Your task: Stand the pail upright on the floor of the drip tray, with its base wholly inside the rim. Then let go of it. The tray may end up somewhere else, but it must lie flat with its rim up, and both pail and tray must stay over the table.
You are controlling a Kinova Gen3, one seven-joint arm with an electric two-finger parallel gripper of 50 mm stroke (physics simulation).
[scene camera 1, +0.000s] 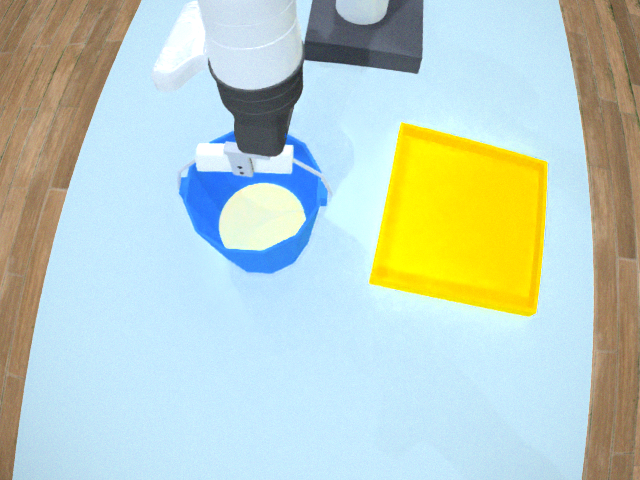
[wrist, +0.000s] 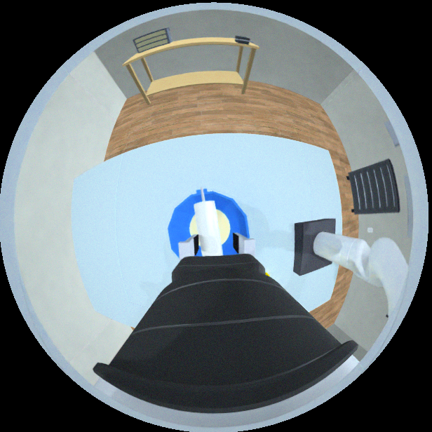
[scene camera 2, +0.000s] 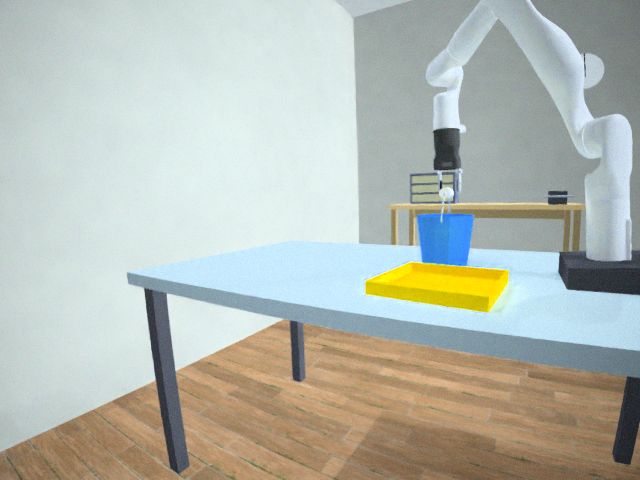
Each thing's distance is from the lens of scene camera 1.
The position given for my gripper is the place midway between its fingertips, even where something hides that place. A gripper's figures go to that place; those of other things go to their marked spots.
my gripper (scene camera 1: 249, 149): 59 cm
yellow drip tray (scene camera 1: 464, 221): 81 cm
